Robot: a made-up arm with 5 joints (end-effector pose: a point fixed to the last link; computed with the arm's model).
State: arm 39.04 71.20 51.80 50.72 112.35
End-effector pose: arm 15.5 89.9 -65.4 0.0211 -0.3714 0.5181 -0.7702
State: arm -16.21 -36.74 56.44 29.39 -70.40
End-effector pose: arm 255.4 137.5 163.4 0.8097 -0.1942 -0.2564 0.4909
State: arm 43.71 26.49 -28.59 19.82 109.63
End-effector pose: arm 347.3 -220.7 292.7 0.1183 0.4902 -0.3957 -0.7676
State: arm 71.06 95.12 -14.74 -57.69 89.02
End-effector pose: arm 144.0 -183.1 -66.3 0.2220 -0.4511 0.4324 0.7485
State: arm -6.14 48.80 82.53 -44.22 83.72
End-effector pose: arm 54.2 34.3 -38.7 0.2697 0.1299 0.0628 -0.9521
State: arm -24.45 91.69 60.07 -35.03 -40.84
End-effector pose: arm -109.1 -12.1 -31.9 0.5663 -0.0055 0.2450 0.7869
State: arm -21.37 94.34 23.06 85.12 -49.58
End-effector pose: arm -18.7 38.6 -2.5 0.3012 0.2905 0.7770 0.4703
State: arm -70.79 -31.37 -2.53 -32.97 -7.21
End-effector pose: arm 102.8 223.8 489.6 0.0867 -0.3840 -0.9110 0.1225
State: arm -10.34 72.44 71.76 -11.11 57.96
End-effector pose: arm -55.4 6.7 -37.1 0.0700 -0.2549 0.0085 -0.9644
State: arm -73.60 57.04 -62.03 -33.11 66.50
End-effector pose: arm 141.3 356.3 304.6 0.2529 0.7793 0.5292 -0.2208
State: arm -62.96 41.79 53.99 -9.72 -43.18
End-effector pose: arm 45.2 94.2 -69.9 0.3324 -0.1291 -0.0283 0.9338
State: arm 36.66 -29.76 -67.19 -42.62 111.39
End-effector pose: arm -33.4 121.7 517.3 0.0408 0.5919 -0.6567 0.4656
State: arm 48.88 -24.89 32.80 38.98 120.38
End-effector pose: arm 284.1 -189.7 256.2 0.1483 0.3136 -0.2541 -0.9028
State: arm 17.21 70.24 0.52 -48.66 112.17
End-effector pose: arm 321.9 -32.4 -8.1 0.3128 0.5361 -0.2620 -0.7390
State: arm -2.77 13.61 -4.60 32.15 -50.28
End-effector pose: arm 368.1 79.2 179.5 0.7538 -0.3225 -0.2720 0.5037
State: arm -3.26 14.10 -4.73 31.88 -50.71
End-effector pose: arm 368.0 82.2 177.5 0.7541 -0.3194 -0.2733 0.5046
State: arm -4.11 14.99 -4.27 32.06 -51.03
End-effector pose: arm 365.7 87.0 170.4 0.7553 -0.3102 -0.2655 0.5127
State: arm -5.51 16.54 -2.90 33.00 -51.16
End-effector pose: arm 359.5 94.2 155.5 0.7572 -0.2912 -0.2425 0.5320
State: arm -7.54 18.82 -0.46 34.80 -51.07
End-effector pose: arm 347.2 103.7 132.3 0.7578 -0.2615 -0.2009 0.5630
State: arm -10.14 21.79 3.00 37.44 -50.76
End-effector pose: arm 327.2 113.9 102.9 0.7533 -0.2220 -0.1400 0.6030
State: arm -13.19 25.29 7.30 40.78 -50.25
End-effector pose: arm 298.7 122.6 71.1 0.7395 -0.1755 -0.0619 0.6470
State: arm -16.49 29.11 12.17 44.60 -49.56
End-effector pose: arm 262.8 127.3 41.3 0.7137 -0.1257 0.0288 0.6885
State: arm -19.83 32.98 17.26 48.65 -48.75
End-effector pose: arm 222.9 126.9 17.3 0.6763 -0.0766 0.1251 0.7219
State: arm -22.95 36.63 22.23 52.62 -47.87
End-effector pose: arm 183.8 121.4 1.2 0.6312 -0.0320 0.2187 0.7435
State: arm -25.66 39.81 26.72 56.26 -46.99
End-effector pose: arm 149.5 112.7 -7.5 0.5841 0.0058 0.3019 0.7534
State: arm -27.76 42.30 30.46 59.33 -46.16
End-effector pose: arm 122.8 103.4 -10.4 0.5416 0.0356 0.3689 0.7545
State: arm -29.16 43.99 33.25 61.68 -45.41
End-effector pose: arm 104.6 95.6 -10.2 0.5086 0.0574 0.4167 0.7512
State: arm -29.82 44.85 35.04 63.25 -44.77
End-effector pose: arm 94.4 90.4 -8.9 0.4879 0.0719 0.4451 0.7475
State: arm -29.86 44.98 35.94 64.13 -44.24
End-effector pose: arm 90.8 88.0 -7.5 0.4786 0.0802 0.4570 0.7454
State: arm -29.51 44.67 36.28 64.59 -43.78
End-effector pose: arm 91.1 87.3 -6.4 0.4767 0.0849 0.4589 0.7450
